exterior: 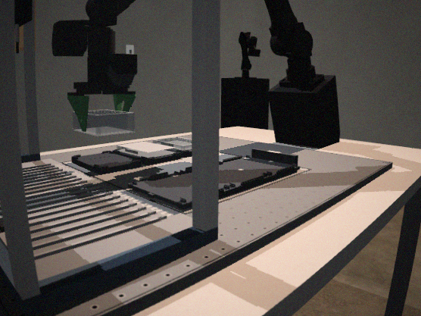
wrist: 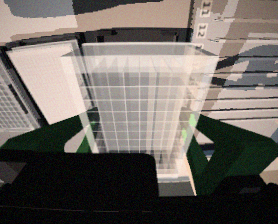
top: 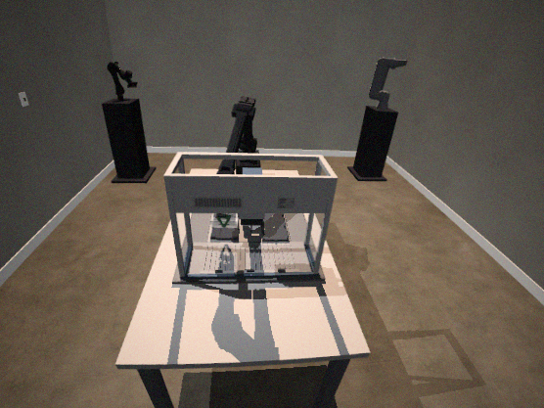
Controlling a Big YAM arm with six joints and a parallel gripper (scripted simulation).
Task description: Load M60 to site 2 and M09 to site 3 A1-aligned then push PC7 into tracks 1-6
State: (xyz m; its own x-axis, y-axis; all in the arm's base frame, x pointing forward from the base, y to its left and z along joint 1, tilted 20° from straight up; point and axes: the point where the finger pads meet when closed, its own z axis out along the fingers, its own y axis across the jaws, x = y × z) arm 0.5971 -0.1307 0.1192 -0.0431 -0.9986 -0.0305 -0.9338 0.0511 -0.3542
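My hand is 8 cm above the nest S3. From my hand the other things lie so: carrier PC7 (26 cm to the left, 9 cm behind, 7 cm below); deep-well block M09 (right at my hand); grey frame post (40 cm to the left, 16 cm above, 10 cm ahead).
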